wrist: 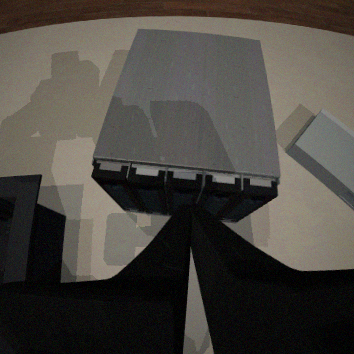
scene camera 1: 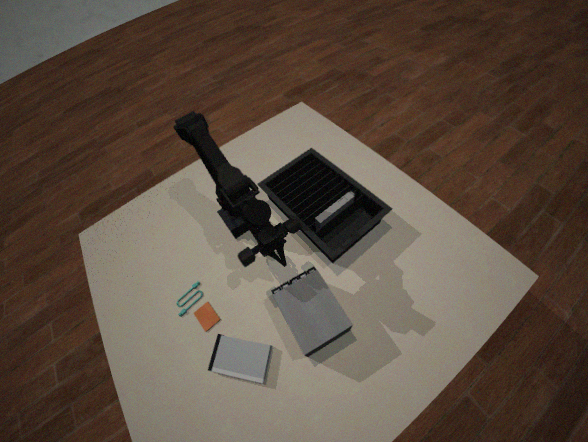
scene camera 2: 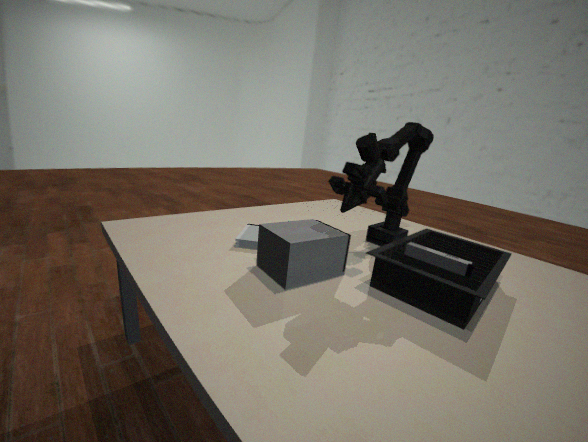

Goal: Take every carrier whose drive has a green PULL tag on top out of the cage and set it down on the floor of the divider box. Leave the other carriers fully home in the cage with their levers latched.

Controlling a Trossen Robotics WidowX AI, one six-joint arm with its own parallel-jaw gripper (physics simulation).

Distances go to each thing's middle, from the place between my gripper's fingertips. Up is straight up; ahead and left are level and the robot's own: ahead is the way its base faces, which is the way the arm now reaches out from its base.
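Flat grey-white slab [scene camera 1: 248, 360] in sight, 140 mm below my hand, 260 mm to the right of it, 100 mm ahead of it. Black divider box [scene camera 2: 454, 298], 130 mm below my hand, 260 mm to the left of it, 170 mm behind it.
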